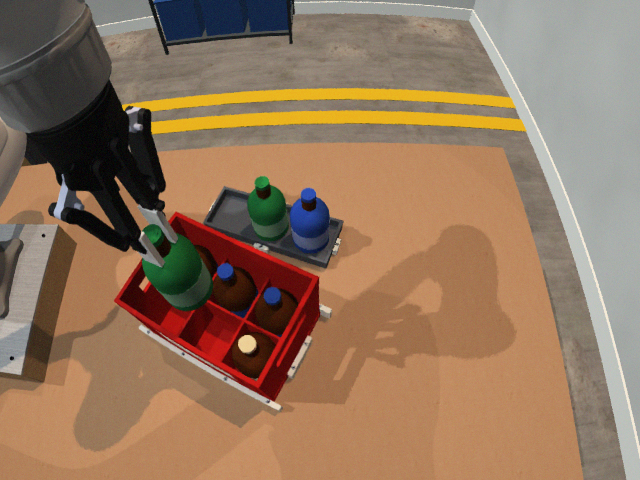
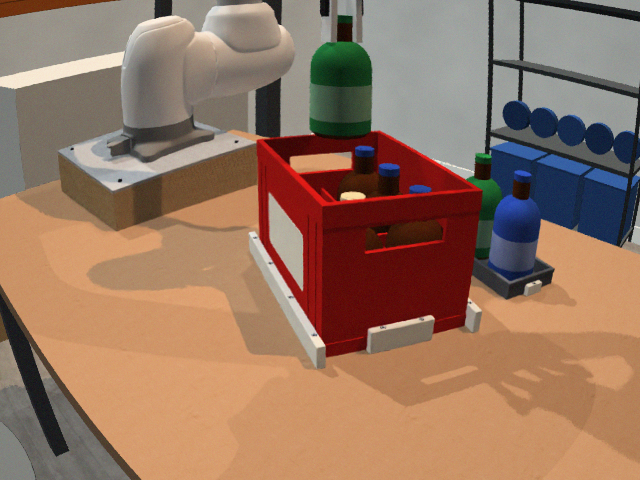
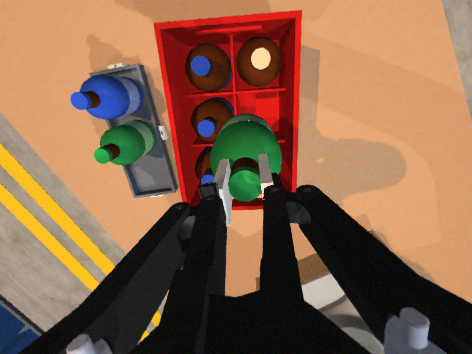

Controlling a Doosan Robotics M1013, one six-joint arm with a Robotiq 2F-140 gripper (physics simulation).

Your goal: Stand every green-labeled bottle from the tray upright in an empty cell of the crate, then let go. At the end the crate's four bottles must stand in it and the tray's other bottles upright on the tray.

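Frame: origin at the arm's base, x left, y ahead, z down, level; millimetres.
Seen in the pictures: gripper, fingertip midpoint: (image 1: pixel 161 249) (image 2: pixel 341 41) (image 3: pixel 245 170); arm's base, link origin: (image 2: pixel 158 142).
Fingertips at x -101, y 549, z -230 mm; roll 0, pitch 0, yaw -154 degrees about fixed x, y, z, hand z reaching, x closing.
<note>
Offsets run from my fingertips to a thing's top centre.
My gripper (image 1: pixel 158 236) (image 2: pixel 342 31) (image 3: pixel 245 170) is shut on the neck of a green-labeled bottle @(dx +0, dy +0, dz -36 mm) (image 1: pixel 178 273) (image 2: pixel 340 87) (image 3: pixel 246 140). The bottle hangs upright above the end of the red crate @(dx +8, dy +21, dz +150 mm) (image 1: pixel 310 304) (image 2: pixel 398 289) (image 3: pixel 299 100) nearest the robot base. Three brown bottles with blue caps stand in one row of the crate, and a brown bottle with a cream cap @(dx -74, dy +74, dz +162 mm) (image 1: pixel 248 345) (image 2: pixel 352 196) (image 3: pixel 260 59) in the other row. A second green bottle @(dx +214, dy +104, dz +165 mm) (image 1: pixel 267 212) (image 2: pixel 484 196) (image 3: pixel 127 144) and a blue bottle @(dx +179, dy +183, dz +165 mm) (image 1: pixel 309 224) (image 2: pixel 515 232) (image 3: pixel 110 97) stand upright on the grey tray @(dx +216, dy +105, dz +299 mm) (image 1: pixel 224 211) (image 2: pixel 506 287) (image 3: pixel 152 177).
White stop blocks (image 1: pixel 206 365) (image 2: pixel 289 299) line the crate's base. The robot base plate (image 1: pixel 36 289) (image 2: pixel 103 170) stands beside the crate. A shelf rack (image 2: pixel 490 77) with blue bins stands behind the table.
</note>
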